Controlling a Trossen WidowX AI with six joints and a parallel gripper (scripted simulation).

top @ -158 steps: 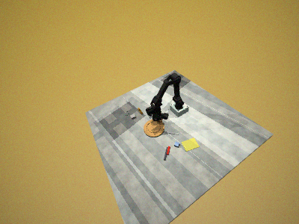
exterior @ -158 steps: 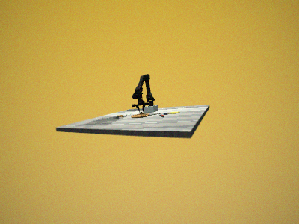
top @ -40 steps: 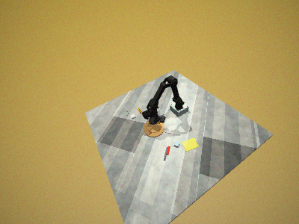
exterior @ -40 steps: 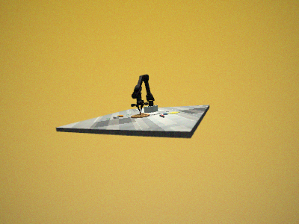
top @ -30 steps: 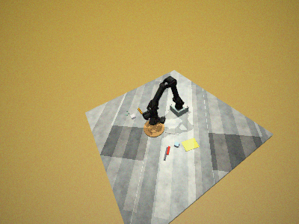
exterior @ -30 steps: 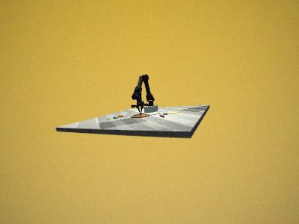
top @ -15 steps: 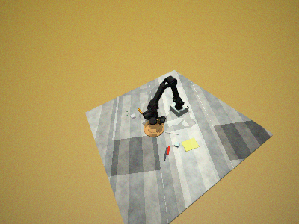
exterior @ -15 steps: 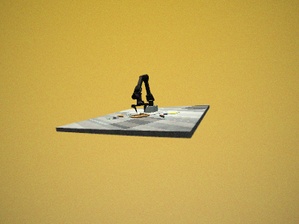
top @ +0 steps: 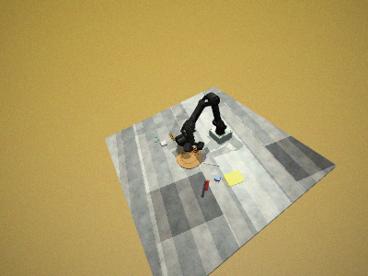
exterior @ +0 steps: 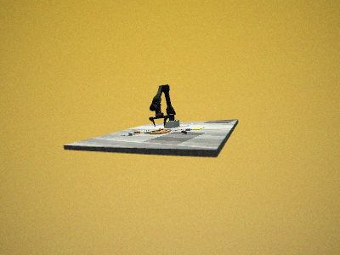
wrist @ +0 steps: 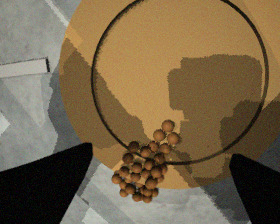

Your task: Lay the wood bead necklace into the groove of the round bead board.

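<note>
Right now the round bead board is 4 cm below my gripper tip, 4 cm ahead of it and 2 cm to the left of it. Also, from my gripper tip: thin grey stick (15 cm to the left, 9 cm behind, 5 cm below); then small blue block (27 cm to the left, 7 cm behind, 4 cm below); then grey piece (21 cm to the right, 18 cm ahead, 4 cm below).
</note>
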